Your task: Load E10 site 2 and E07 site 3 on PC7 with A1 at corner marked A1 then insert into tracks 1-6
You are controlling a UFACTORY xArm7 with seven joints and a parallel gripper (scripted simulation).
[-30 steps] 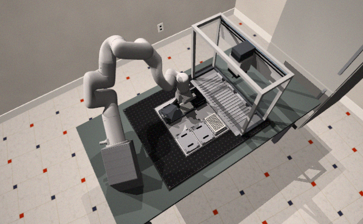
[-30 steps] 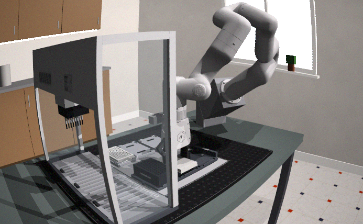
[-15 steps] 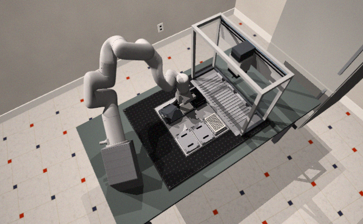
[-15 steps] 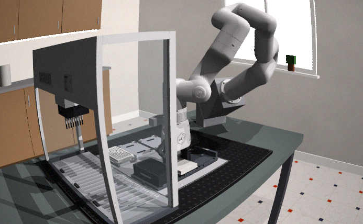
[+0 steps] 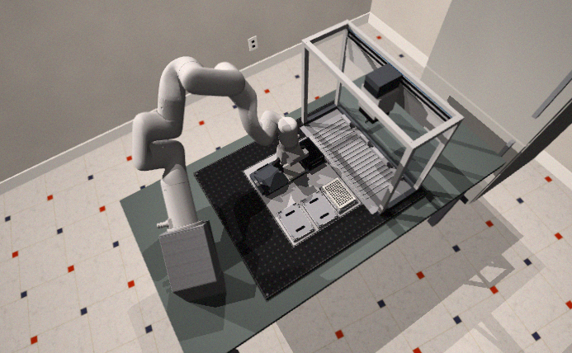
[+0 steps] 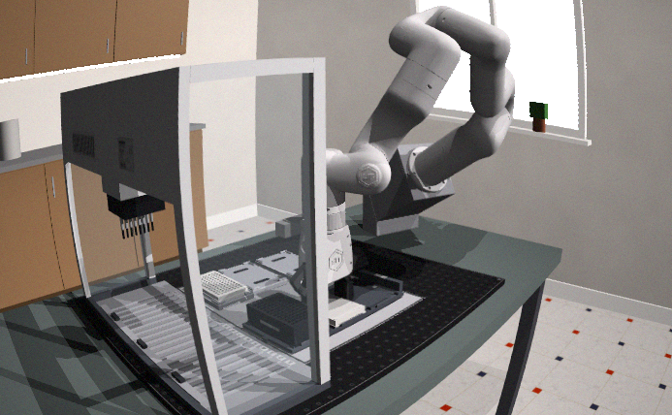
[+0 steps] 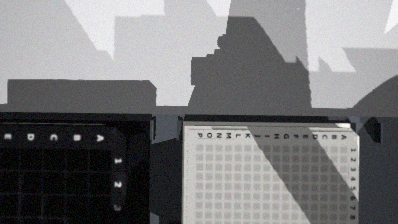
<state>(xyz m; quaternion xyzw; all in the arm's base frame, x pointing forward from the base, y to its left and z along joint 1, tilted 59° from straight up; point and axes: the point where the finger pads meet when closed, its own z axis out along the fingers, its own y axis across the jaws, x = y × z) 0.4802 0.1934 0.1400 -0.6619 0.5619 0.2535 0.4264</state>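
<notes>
Right now my hand is 1 cm past the plate carrier PC7 and 1 cm above it. The rest, counted from my hand: nest S2: 23 cm to the right, 5 cm ahead, 2 cm below; white 96-well plate E01: 20 cm to the right, 15 cm ahead, 1 cm below; nest S1: 26 cm to the right, 7 cm behind, 2 cm below.
</notes>
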